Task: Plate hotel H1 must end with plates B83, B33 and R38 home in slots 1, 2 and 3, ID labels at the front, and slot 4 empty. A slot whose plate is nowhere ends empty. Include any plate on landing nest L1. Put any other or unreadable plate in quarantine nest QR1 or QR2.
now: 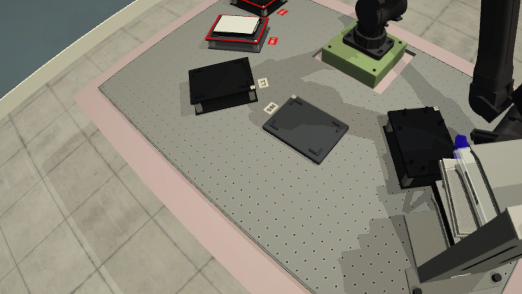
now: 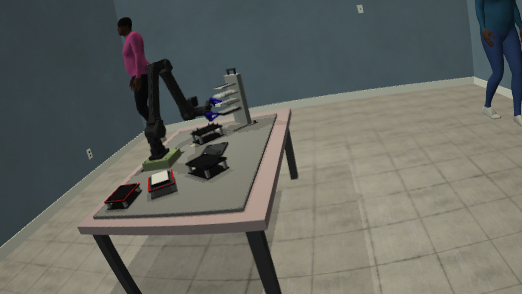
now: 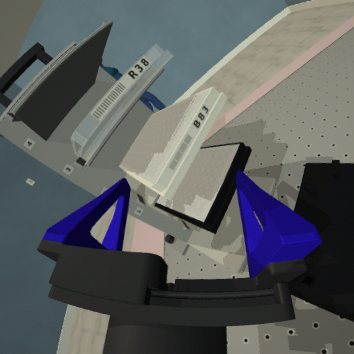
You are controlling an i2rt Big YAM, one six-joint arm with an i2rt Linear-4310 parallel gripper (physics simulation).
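Frame: origin at the arm's base, x ahead, y left, z up, level; centimetres.
Seen in the pictures: gripper, fingertip midpoint: (image 2: 221, 107) (image 3: 179, 179); arm's base, origin of the base link: (image 1: 368, 43) (image 2: 159, 155).
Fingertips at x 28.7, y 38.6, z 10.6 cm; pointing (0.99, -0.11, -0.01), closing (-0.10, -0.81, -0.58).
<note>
Offsets run from my fingertips to a thing's top centre. "spot": to the spot under its first point.
Plate hotel H1 @[spot: dx +14.9, dy +3.3, dz +6.8 cm] (image 1: 470, 255) (image 2: 239, 97) (image 3: 50, 150) stands at the table's far end. Plate R38 @[dx +3.7, dy +1.6, dz +8.2 cm] (image 3: 122, 95) sits by the slot label 3, its ID facing the front. Plate B83 @[dx +4.1, dy +0.5, dz +3.6 cm] (image 3: 187, 140) sits one level lower, ID also at the front. A black-edged plate @[dx +3.8, dy +1.6, dz -2.4 cm] (image 3: 205, 185) lies at the lowest level; its ID is not readable. The top shelf @[dx +4.5, dy +2.4, dz +12.1 cm] (image 3: 75, 90), slot 4, bears no plate. My gripper (image 2: 217, 109) (image 3: 179, 179) is open and empty, in front of the lower plates. Landing nest L1 @[dx +6.7, dy -59.5, dz -8.7 cm] (image 1: 222, 82) (image 2: 206, 162) is empty.
A white-topped plate @[dx -11.1, dy -72.4, dz -8.9 cm] (image 1: 236, 25) (image 2: 160, 177) sits on one red-rimmed quarantine nest @[spot: dx -3.0, dy -75.4, dz -10.3 cm] (image 1: 210, 38). The other red-rimmed nest @[dx -28.5, dy -81.2, dz -9.7 cm] (image 2: 122, 193) is empty. A flat grey nest @[dx +2.5, dy -35.3, dz -12.5 cm] (image 1: 306, 129) and a black pegged stand (image 1: 420, 142) (image 2: 207, 132) stand between L1 and the hotel.
</note>
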